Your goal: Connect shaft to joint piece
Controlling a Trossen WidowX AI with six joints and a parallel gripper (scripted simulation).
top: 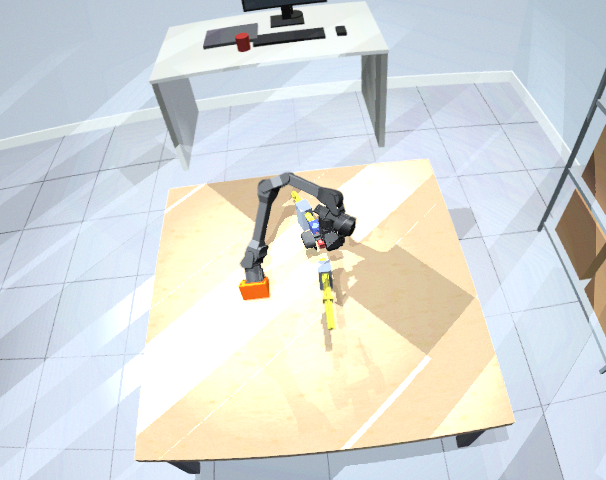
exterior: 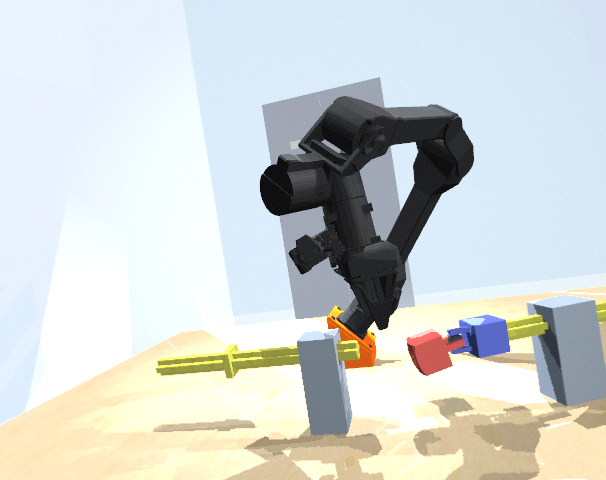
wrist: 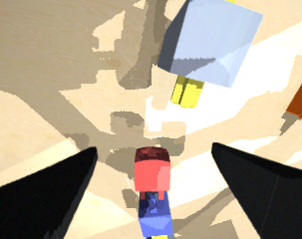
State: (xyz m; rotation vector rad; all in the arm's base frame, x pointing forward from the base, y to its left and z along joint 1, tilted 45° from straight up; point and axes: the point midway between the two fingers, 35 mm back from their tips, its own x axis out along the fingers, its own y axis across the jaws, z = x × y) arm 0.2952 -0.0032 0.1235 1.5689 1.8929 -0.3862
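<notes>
My gripper tip is now 2 cm past the red joint piece, 6 cm to the right of it and 5 cm above it.
</notes>
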